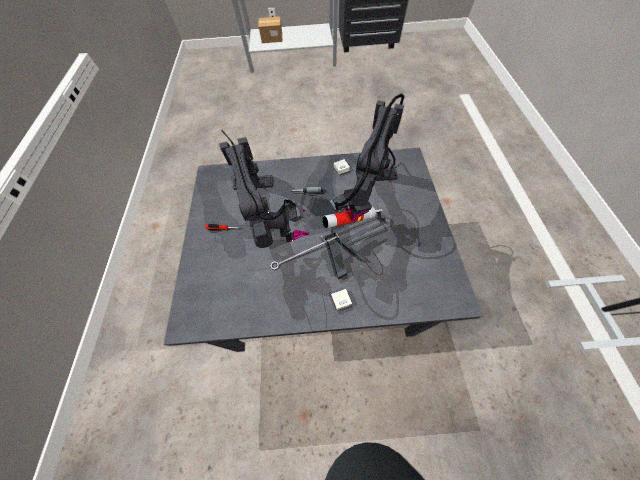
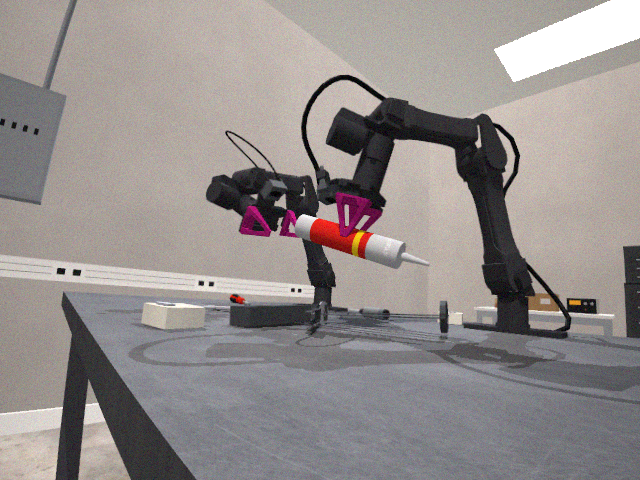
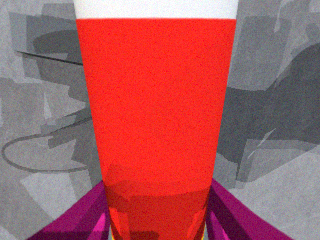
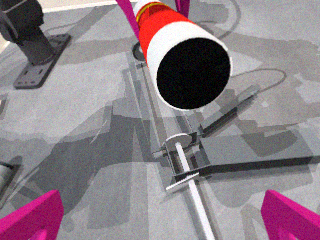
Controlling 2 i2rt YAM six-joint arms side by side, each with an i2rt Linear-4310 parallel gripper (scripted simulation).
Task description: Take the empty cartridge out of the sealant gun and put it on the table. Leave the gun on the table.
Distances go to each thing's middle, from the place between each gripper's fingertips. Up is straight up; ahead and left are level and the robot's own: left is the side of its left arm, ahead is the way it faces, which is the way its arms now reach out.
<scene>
Now: left hand 10 mm past the cartridge (image 2: 386, 251), 20 mm to the right of it and 10 mm above it. Also, from my left hand: sealant gun (image 1: 336, 254): 40 mm ahead, 70 mm to the right, 150 mm below.
I see my right gripper (image 2: 286, 234) 30 mm past the cartridge, 190 mm to the right of it and 30 mm above it. From my right hand the other things lie so: sealant gun (20 mm ahead, 110 mm to the left, 170 mm below).
</scene>
